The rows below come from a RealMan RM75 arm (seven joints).
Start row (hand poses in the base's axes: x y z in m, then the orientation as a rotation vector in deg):
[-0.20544, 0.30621, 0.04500, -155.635, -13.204, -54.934]
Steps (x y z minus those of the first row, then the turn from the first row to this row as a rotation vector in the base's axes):
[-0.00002, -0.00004, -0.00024, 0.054, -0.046, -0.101]
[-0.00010, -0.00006, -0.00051, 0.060, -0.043, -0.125]
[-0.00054, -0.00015, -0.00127, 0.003, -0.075, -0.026]
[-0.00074, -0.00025, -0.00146, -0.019, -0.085, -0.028]
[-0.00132, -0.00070, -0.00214, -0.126, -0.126, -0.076]
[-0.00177, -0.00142, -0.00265, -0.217, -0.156, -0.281]
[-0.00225, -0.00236, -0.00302, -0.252, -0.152, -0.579]
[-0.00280, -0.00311, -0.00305, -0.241, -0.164, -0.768]
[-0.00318, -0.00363, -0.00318, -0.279, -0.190, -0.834]
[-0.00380, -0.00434, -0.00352, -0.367, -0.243, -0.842]
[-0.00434, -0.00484, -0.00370, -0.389, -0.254, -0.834]
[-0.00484, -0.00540, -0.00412, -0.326, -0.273, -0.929]
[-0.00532, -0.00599, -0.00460, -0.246, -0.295, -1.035]
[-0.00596, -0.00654, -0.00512, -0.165, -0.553, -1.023]
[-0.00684, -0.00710, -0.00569, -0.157, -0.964, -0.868]
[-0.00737, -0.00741, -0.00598, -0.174, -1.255, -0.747]
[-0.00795, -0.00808, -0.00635, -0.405, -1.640, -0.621]
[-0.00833, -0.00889, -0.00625, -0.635, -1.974, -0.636]
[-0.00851, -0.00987, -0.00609, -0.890, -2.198, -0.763]
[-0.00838, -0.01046, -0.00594, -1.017, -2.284, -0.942]
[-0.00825, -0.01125, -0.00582, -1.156, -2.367, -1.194]
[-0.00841, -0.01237, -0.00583, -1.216, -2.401, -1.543]
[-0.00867, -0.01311, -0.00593, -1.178, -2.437, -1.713]
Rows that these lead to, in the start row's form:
[-0.20546, 0.30617, 0.04476, -155.604, -13.048, -55.017]
[-0.20554, 0.30615, 0.04449, -155.609, -13.013, -55.019]
[-0.20598, 0.30606, 0.04373, -155.611, -13.182, -55.044]
[-0.20618, 0.30596, 0.04354, -155.627, -13.193, -55.062]
[-0.20676, 0.30551, 0.04286, -155.724, -13.194, -55.146]
[-0.20721, 0.30479, 0.04235, -155.870, -12.975, -55.256]
[-0.20769, 0.30385, 0.04198, -156.012, -12.593, -55.337]
[-0.20824, 0.30310, 0.04195, -156.066, -12.336, -55.403]
[-0.20862, 0.30258, 0.04182, -156.114, -12.273, -55.463]
[-0.20924, 0.30187, 0.04148, -156.174, -12.320, -55.551]
[-0.20978, 0.30137, 0.04130, -156.187, -12.344, -55.567]
[-0.21028, 0.30081, 0.04088, -156.156, -12.186, -55.610]
[-0.21076, 0.30022, 0.04040, -156.112, -12.005, -55.658]
[-0.21140, 0.29967, 0.03988, -155.925, -12.026, -55.999]
[-0.21228, 0.29911, 0.03931, -155.686, -12.307, -56.524]
[-0.21281, 0.29880, 0.03902, -155.532, -12.533, -56.895]
[-0.21339, 0.29813, 0.03865, -155.528, -12.899, -57.425]
[-0.21377, 0.29732, 0.03875, -155.594, -13.066, -57.925]
[-0.21395, 0.29634, 0.03891, -155.772, -13.075, -58.309]
[-0.21382, 0.29575, 0.03906, -155.913, -12.919, -58.497]
[-0.21369, 0.29496, 0.03918, -156.093, -12.670, -58.703]
[-0.21385, 0.29384, 0.03917, -156.258, -12.238, -58.855]
[-0.21411, 0.29310, 0.03907, -156.268, -11.994, -58.946]

